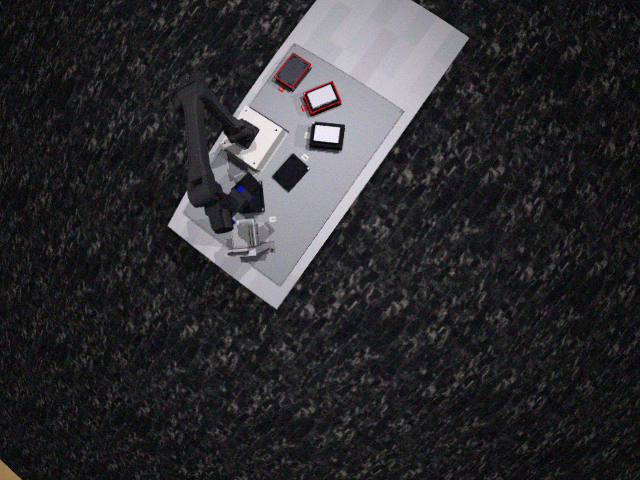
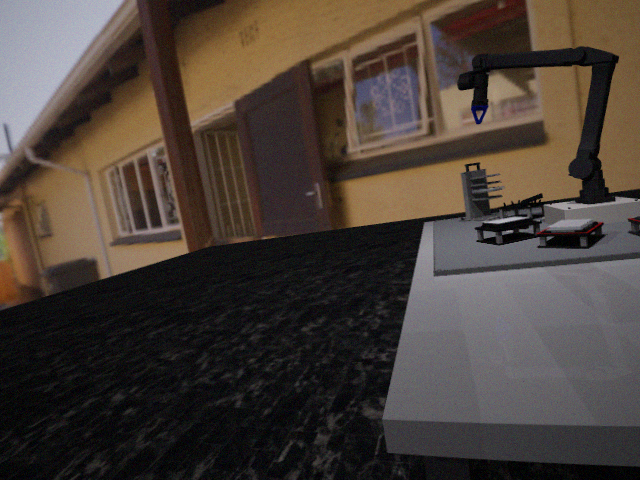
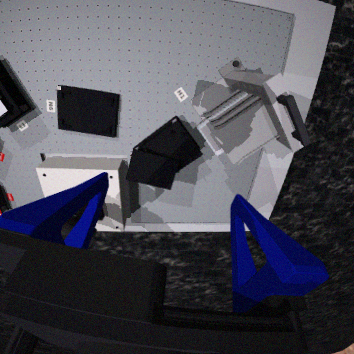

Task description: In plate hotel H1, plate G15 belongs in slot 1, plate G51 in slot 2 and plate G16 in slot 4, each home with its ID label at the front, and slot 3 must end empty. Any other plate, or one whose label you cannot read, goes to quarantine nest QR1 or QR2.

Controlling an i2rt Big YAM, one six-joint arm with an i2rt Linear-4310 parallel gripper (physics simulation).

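Frame: origin at the arm's base, x ahead, y left, z up, level; centimetres.
Seen in the pictures: gripper, fingertip midpoint: point(image 1: 243, 211) point(image 2: 478, 124) point(image 3: 171, 189); arm's base, origin of the base link: point(image 1: 247, 135) point(image 2: 594, 201) point(image 3: 83, 206).
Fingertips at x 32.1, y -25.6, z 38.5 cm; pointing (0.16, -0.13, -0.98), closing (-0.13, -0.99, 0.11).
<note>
Pixels of each thing's top centre, then the offset from my fingertips to it. "spot": a spot on its surface instead.
- Plate hotel H1, surface spot: point(image 3: 250, 115) spot: dz -23.9, dx +0.5, dy -15.8 cm
- black nest, middle of its top: point(image 2: 506, 221) point(image 1: 326, 134) dz -38.6, dx +2.6, dy +46.6 cm
- second red-edged nest, middle of its top: point(image 1: 292, 69) dz -39.9, dx -31.8, dy +66.8 cm
- H1 tag, middle of its top: point(image 3: 180, 93) point(image 1: 272, 219) dz -44.5, dx +1.2, dy -4.4 cm
Plate hotel H1 point(image 1: 251, 235) point(image 2: 475, 191) point(image 3: 250, 115) is a grey tower with stacked shelves and a black handle. Its slot contents and ID labels cannot be made out. A white-topped plate point(image 1: 327, 134) point(image 2: 509, 220) point(image 3: 2, 108) sits on a black nest point(image 1: 326, 146) point(image 3: 19, 102). Another white-topped plate point(image 1: 321, 97) point(image 2: 568, 225) sits on a red-edged nest point(image 1: 327, 107). A second red-edged nest point(image 1: 292, 71) holds no visible plate. No plate ID is readable. My gripper point(image 2: 479, 121) point(image 3: 171, 189) is open and empty, high above the board, on the arm-base side of H1.
A flat black stand point(image 1: 291, 172) point(image 3: 88, 111) lies between the black nest and a tilted black stand point(image 1: 255, 196) point(image 3: 170, 145) beside H1. The white arm base point(image 1: 266, 142) point(image 2: 560, 212) point(image 3: 82, 172) is at the table's edge. The H1 tag point(image 1: 272, 219) point(image 3: 180, 94) lies near the hotel.
</note>
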